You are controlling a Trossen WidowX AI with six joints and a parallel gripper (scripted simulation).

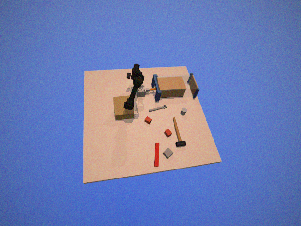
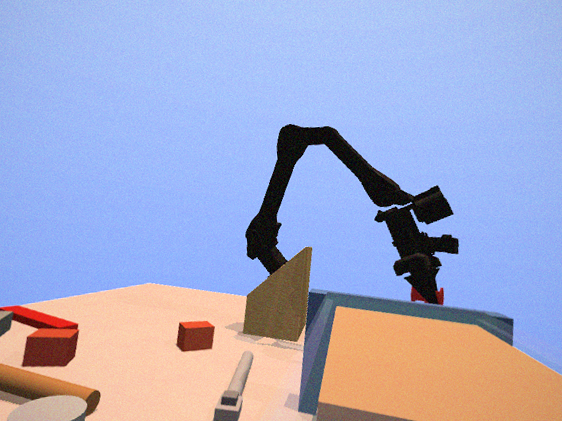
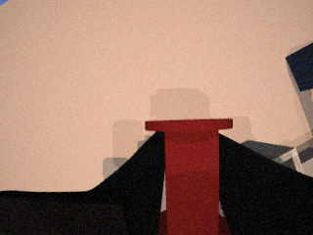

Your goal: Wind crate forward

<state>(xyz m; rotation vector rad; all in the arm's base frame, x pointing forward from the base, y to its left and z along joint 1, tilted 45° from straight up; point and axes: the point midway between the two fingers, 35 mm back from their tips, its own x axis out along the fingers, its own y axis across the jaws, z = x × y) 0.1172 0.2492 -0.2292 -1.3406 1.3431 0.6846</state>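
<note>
Now: the winch handle 2 cm ahead of my gripper tip, 5 cm to the right of it and 3 cm below it. From my gripper tip the other things lie so: grey winch: 4 cm ahead, 11 cm to the right, 10 cm below; then blue steel frame: 21 cm ahead, 9 cm to the right, 3 cm below; then red knob: 1 cm behind, 2 cm to the right.
</note>
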